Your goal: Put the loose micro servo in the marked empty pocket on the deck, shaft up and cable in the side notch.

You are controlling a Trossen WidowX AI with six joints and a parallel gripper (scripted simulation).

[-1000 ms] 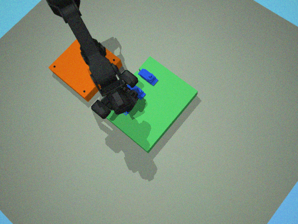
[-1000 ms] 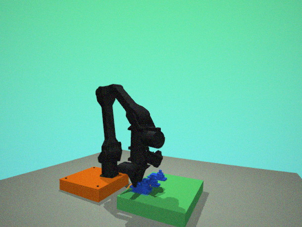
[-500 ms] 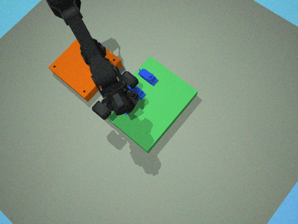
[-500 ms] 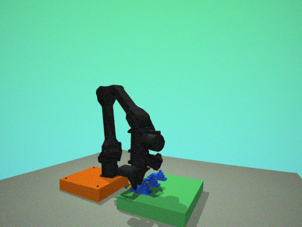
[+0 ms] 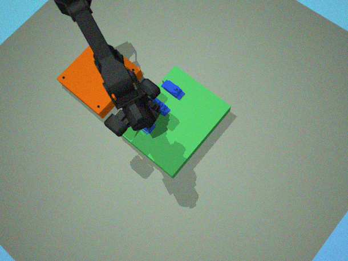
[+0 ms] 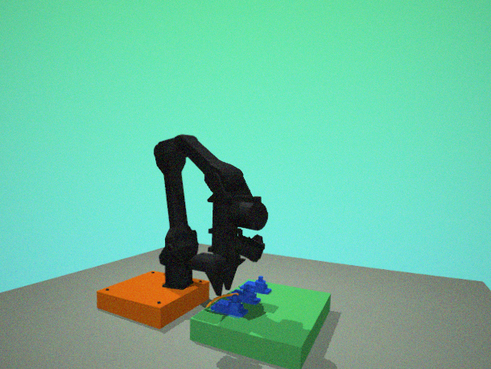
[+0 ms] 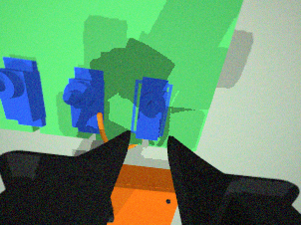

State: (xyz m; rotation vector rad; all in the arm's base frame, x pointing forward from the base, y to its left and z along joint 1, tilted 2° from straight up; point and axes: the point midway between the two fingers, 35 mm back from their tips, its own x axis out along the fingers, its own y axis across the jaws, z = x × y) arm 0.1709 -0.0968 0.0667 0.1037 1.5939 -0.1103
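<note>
My gripper tip is 130 mm short of the green deck, 60 mm to the right of it and 60 mm above it.
</note>
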